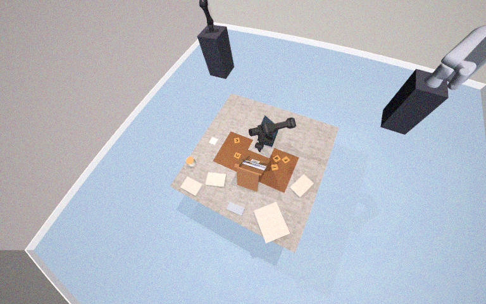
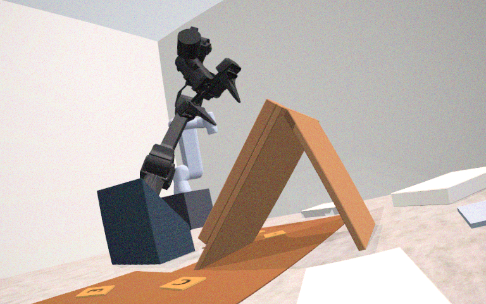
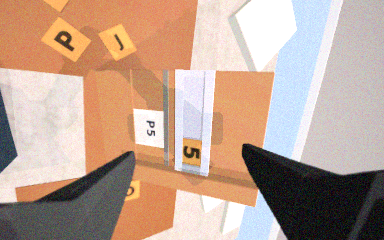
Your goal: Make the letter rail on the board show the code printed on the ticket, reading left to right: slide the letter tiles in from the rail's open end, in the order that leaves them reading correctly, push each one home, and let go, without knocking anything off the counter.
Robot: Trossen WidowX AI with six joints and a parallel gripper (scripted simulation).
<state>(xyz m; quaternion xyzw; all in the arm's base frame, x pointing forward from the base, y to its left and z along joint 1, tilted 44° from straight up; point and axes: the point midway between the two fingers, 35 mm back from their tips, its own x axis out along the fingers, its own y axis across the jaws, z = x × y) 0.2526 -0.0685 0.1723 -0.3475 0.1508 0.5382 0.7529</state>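
Now: gripper tip 32 cm above the orange tile marked p, 11 cm to the right of it and 11 cm past it. The rest, counted from my gripper tip: white ticket: 22 cm below, 5 cm to the right, 4 cm ahead; then orange tile marked 5: 15 cm below, 10 cm ahead, 8 cm to the right; then brown mat: 32 cm below, 8 cm to the right, 5 cm behind.
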